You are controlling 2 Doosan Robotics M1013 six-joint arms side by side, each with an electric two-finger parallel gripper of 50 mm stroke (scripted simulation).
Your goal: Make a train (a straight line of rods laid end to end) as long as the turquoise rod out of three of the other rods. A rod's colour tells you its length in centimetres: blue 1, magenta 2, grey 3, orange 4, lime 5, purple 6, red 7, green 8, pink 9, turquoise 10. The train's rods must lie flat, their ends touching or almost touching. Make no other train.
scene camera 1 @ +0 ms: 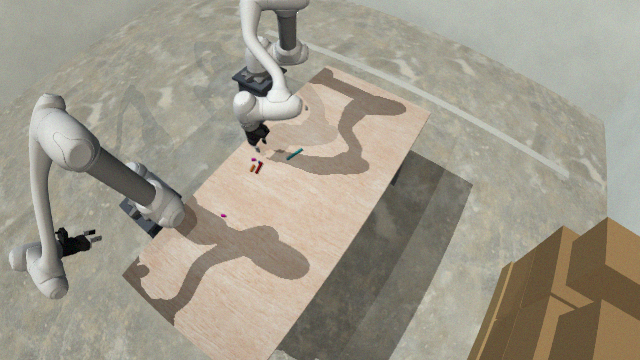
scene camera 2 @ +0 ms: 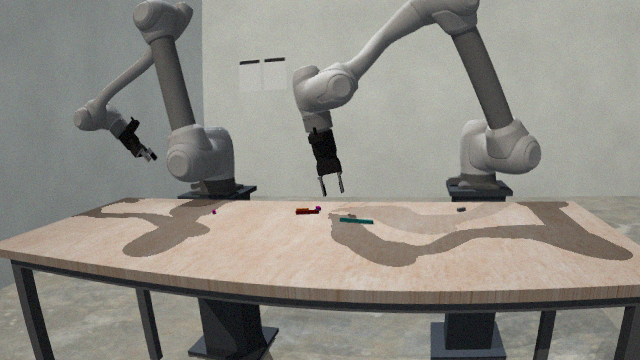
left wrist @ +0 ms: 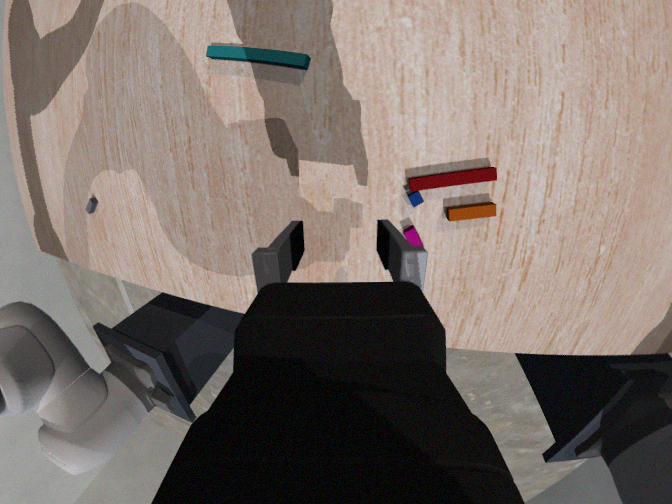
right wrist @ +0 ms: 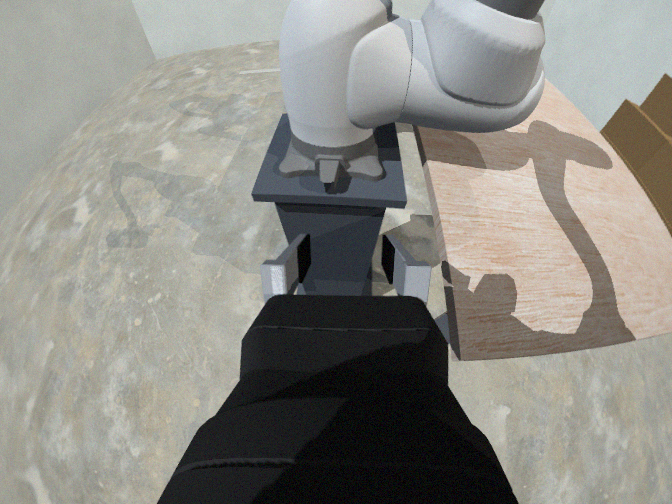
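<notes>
A turquoise rod [left wrist: 257, 55] is here, and I see a red rod [left wrist: 486, 174] and an orange rod [left wrist: 472, 211] too. There is an arm pedestal [scene camera 2: 224, 323], and there is also an arm pedestal [left wrist: 194, 338]. As for my grippers, I see my right gripper [right wrist: 346, 249] and my left gripper [scene camera 2: 333, 193], and the left wrist view shows the left gripper [left wrist: 340, 235] as well.
</notes>
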